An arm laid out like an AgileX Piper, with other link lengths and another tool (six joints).
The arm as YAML. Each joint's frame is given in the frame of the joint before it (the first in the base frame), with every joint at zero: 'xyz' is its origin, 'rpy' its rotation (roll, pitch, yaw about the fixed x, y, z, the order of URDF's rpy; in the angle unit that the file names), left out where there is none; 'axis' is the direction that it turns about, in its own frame. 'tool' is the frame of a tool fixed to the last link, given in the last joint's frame.
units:
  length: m
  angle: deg
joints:
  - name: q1
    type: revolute
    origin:
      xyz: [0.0, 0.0, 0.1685]
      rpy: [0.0, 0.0, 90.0]
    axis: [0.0, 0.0, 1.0]
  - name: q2
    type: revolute
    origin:
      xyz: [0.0, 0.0, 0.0]
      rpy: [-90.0, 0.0, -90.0]
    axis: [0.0, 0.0, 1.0]
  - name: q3
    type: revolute
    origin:
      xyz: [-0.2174, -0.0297, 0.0]
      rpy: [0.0, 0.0, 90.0]
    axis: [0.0, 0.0, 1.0]
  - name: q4
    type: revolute
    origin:
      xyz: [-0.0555, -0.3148, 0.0]
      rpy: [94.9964, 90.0, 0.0]
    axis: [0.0, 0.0, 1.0]
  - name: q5
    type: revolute
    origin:
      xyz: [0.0, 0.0, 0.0]
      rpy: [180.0, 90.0, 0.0]
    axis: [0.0, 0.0, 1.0]
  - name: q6
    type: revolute
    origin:
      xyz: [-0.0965, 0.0, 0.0]
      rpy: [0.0, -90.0, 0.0]
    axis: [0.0, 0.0, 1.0]
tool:
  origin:
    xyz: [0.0, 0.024, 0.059]
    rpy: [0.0, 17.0, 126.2]
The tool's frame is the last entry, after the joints.
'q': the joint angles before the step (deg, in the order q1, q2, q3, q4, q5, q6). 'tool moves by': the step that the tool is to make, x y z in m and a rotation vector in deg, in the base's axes. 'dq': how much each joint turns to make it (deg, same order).
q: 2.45 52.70 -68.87 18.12 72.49 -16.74
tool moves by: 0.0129 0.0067 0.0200 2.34 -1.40 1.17
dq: 0.01 4.50 -5.91 2.62 -0.01 -0.26
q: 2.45 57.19 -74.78 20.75 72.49 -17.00
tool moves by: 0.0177 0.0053 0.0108 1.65 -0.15 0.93
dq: 0.02 5.36 -5.54 1.93 0.04 -0.22
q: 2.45 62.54 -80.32 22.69 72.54 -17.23
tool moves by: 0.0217 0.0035 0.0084 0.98 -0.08 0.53
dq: 0.00 6.11 -6.20 1.14 0.01 -0.13
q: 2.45 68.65 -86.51 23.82 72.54 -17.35
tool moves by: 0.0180 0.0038 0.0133 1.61 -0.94 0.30
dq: 0.01 5.32 -6.48 1.44 -0.01 0.40
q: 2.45 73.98 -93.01 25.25 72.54 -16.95
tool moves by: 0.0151 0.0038 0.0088 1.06 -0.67 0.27
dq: 0.24 4.46 -5.36 0.81 -0.01 0.46
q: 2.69 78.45 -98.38 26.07 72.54 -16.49
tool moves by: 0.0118 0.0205 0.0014 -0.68 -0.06 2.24
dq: 3.40 4.42 -4.78 -1.37 -0.01 0.87
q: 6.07 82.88 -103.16 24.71 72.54 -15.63
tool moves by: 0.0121 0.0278 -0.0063 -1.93 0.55 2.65
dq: 4.59 5.02 -4.69 -2.82 0.07 1.15
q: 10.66 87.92 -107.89 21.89 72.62 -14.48
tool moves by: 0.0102 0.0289 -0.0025 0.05 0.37 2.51
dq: 3.84 5.25 -5.45 -0.88 0.06 1.44
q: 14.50 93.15 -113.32 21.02 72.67 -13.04
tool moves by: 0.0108 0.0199 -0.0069 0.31 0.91 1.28
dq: 2.24 4.62 -4.26 -0.28 0.01 1.24
